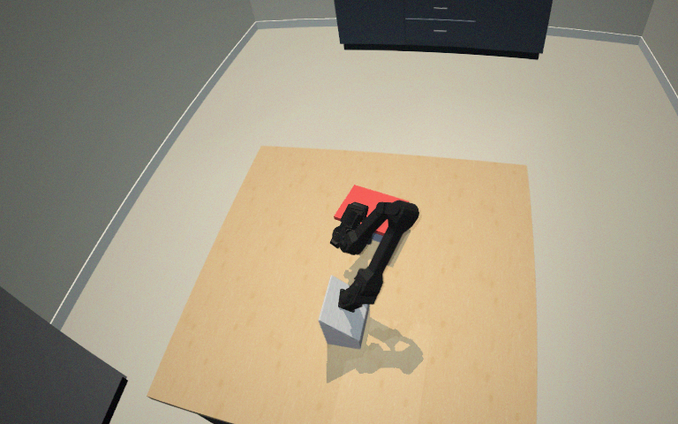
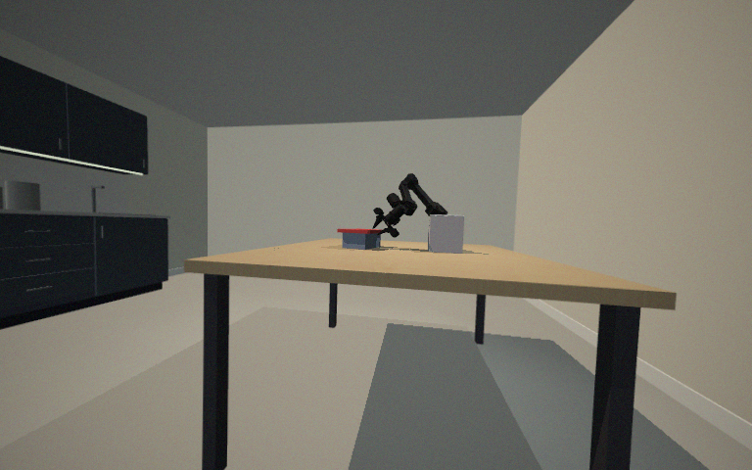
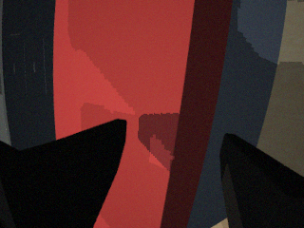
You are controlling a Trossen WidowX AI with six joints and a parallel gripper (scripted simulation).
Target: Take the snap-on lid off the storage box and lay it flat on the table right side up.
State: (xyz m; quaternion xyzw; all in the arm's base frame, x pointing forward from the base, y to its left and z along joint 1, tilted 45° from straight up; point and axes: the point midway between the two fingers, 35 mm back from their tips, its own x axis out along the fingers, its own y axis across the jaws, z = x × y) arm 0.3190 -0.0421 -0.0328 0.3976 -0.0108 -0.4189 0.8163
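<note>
Right now my gripper tip is 7 cm short of the red lid, 3 cm to the left of it and 1 cm below it. The rest, counted from my gripper tip: storage box 7 cm ahead, 3 cm to the right, 4 cm below.
</note>
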